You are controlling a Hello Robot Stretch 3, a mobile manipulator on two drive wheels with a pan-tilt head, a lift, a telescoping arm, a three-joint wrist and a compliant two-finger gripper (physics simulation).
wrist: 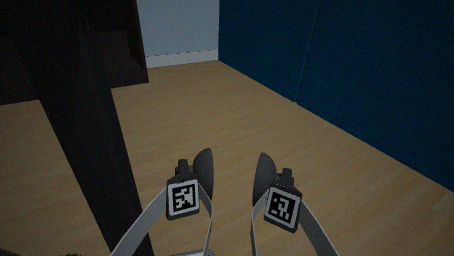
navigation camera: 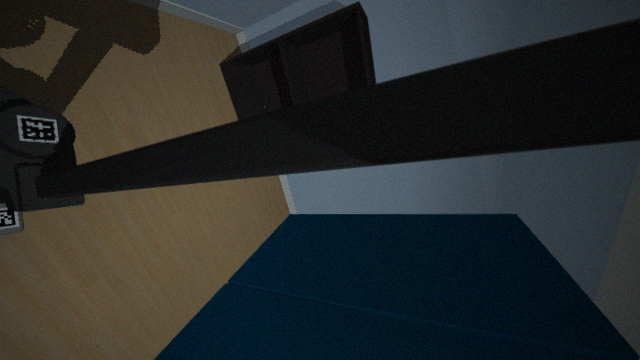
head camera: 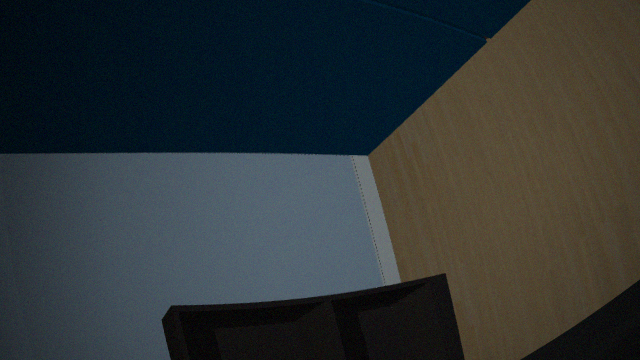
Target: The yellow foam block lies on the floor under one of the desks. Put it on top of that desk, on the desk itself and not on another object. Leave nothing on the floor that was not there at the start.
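Frame: origin at the robot's base, x right, y down, z ahead, level; metres.
Seen in the pictures: gripper, fingertip midpoint: (wrist: 234, 167).
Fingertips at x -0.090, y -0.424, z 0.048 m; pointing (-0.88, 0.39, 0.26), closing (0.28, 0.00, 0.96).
Observation:
A point is followed by its place in that frame.
The yellow foam block does not show in the head, navigation or wrist view, and no desk top can be made out. My gripper (wrist: 234, 167) @[x -0.090, y -0.424, z 0.048 m] is open, its two fingertips apart with bare wooden floor seen between them in the wrist view. It hangs above the floor (wrist: 190, 115) @[x -0.916, y 0.000, z 0.056 m]. In the navigation view part of the wrist with its marker tags shows at the left edge; the fingertips are outside that view.
Tall blue panels (head camera: 200, 75) @[x -1.390, y -0.926, z 0.523 m] (navigation camera: 400, 270) @[x -1.252, y -1.144, z 0.568 m] (wrist: 380, 75) stand beside the wooden floor. A dark open-fronted shelf unit (head camera: 452, 315) @[x -1.310, y -0.016, z -0.351 m] (navigation camera: 370, 50) @[x -1.370, y -1.060, z -0.804 m] (wrist: 141, 60) @[x -1.388, y -0.139, z -0.201 m] stands by the pale wall (head camera: 175, 225) @[x -1.774, y -0.930, z 0.078 m] (navigation camera: 450, 185) @[x -1.793, y -1.503, z 0.134 m] (wrist: 177, 25) @[x -1.760, y -0.285, z 0.037 m]. My dark arm (navigation camera: 200, 155) @[x -0.116, y -1.109, z -0.068 m] (wrist: 95, 130) @[x -0.116, y -0.454, z -0.057 m] crosses the navigation and wrist views.

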